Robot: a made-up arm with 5 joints.
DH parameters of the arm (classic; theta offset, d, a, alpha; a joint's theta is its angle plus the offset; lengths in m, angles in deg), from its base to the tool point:
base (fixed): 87.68 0 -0.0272 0
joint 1: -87.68 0.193 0.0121 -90
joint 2: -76.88 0 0.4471 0
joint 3: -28.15 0 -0.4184 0
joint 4: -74.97 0.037 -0.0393 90
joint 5: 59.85 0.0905 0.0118 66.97
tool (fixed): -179.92 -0.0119 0 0
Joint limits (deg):
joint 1: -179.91..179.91
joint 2: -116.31..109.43
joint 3: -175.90..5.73
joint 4: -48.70..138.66
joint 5: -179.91..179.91
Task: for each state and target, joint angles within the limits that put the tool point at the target. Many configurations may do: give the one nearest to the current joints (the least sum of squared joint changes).
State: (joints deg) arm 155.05 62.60 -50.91 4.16 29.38
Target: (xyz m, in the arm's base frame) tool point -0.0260 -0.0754 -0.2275
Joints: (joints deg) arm 174.84 92.71 -22.12 9.94 21.79
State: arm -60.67 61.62 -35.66 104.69 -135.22
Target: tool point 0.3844 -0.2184 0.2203
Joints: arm -30.22 19.24 -43.29 113.98 -133.44
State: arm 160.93 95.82 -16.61 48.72 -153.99
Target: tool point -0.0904 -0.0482 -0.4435
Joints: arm 177.80 109.39 -62.75 36.06 -154.03
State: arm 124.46 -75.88 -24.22 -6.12 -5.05
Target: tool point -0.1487 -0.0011 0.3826
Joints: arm 149.27 -71.84 3.80 -1.15 -6.25
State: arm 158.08 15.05 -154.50 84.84 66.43
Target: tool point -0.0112 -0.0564 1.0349
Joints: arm 159.92 -9.25 -175.90 125.67 99.50
